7 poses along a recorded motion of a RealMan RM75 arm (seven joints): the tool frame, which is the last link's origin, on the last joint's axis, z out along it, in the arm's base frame.
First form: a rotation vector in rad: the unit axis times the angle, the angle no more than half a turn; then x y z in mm.
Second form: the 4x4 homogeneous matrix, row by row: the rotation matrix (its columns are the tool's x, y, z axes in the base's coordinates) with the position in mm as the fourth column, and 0 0 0 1 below. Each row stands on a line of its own. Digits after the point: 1 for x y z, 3 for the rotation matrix.
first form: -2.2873 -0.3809 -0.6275 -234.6 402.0 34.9
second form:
0.838 0.439 0.326 -234.6
0.087 -0.695 0.714 402.0
0.539 -0.570 -0.620 34.9
0 0 0 1

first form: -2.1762 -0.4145 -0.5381 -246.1 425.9 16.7
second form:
0.853 0.466 0.234 -246.1
0.107 -0.596 0.795 425.9
0.510 -0.654 -0.559 16.7
0 0 0 1

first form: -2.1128 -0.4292 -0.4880 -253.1 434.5 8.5
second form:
0.862 0.473 0.181 -253.1
0.119 -0.537 0.835 434.5
0.493 -0.698 -0.519 8.5
0 0 0 1

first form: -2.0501 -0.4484 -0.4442 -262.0 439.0 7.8
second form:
0.866 0.482 0.130 -262.0
0.134 -0.476 0.869 439.0
0.481 -0.736 -0.477 7.8
0 0 0 1

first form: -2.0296 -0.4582 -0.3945 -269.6 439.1 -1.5
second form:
0.876 0.474 0.087 -269.6
0.156 -0.449 0.880 439.1
0.456 -0.757 -0.467 -1.5
0 0 0 1

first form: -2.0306 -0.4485 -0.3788 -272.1 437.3 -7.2
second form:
0.883 0.463 0.079 -272.1
0.156 -0.448 0.880 437.3
0.443 -0.765 -0.468 -7.2
0 0 0 1

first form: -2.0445 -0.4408 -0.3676 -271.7 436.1 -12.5
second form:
0.889 0.452 0.077 -271.7
0.157 -0.459 0.874 436.1
0.431 -0.765 -0.479 -12.5
0 0 0 1

